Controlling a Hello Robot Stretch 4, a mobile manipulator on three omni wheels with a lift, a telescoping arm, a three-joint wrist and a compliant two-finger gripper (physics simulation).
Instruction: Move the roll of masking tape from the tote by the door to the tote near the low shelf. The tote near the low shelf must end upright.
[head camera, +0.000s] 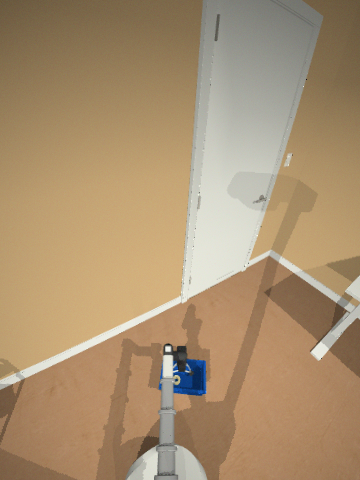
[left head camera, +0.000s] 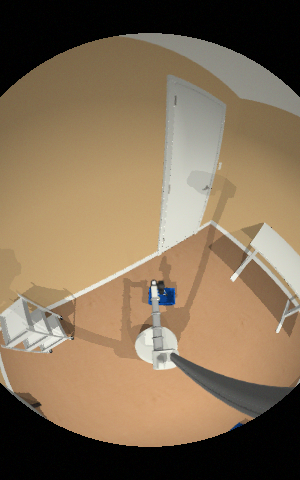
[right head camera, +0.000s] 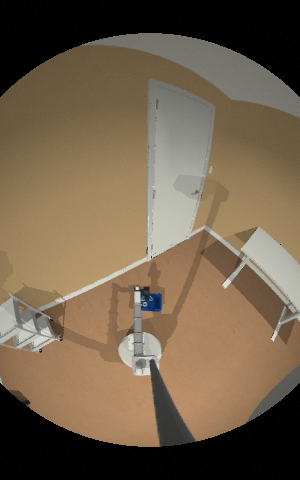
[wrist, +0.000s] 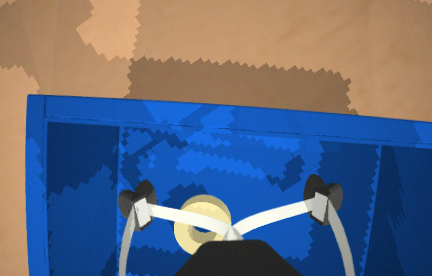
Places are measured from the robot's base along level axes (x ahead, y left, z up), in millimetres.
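Where they show: gripper, between the fingertips: (head camera: 180, 374) (left head camera: 159, 295) (right head camera: 146, 301) (wrist: 229, 194).
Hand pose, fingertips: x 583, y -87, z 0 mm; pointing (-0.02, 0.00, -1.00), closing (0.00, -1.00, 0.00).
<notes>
After its pixels a point has its place.
The roll of masking tape (head camera: 179, 380) {x 544, y -81, z 3 mm} (wrist: 184, 235) {x 545, y -44, z 2 mm}, a pale yellow ring, lies flat on the floor of the blue tote by the door (head camera: 204, 377) {x 532, y -242, z 92 mm} (left head camera: 174, 296) {x 525, y -250, z 92 mm} (right head camera: 161, 302) {x 528, y -243, z 93 mm} (wrist: 200, 113) {x 654, y -72, z 93 mm}, towards its left side. The tote stands upright. My gripper (head camera: 183, 371) {x 583, y -87, z 0 mm} (wrist: 229, 194) {x 583, y -87, z 0 mm} is open above the tote. In the wrist view the tape shows below and between the spread fingers, left of the middle, partly covered by the left white finger strip and the black gripper body. Part of another blue object (left head camera: 238, 426) shows at the bottom right edge of the left head view; whether it is the other tote I cannot tell.
The white door (head camera: 240, 150) {x 1404, y -440, z 1300 mm} (left head camera: 192, 150) {x 1392, y -418, z 1378 mm} (right head camera: 179, 150) {x 1399, y -430, z 1417 mm} stands behind the tote. A white tiered rack (left head camera: 20, 320) {x 13, y 1184, z 635 mm} is at the left near the wall. A white table (left head camera: 275, 250) {x 616, y -1488, z 693 mm} (right head camera: 270, 255) {x 617, y -1520, z 693 mm} stands at the right, with its leg (head camera: 330, 340) reaching towards the tote's side of the room.
</notes>
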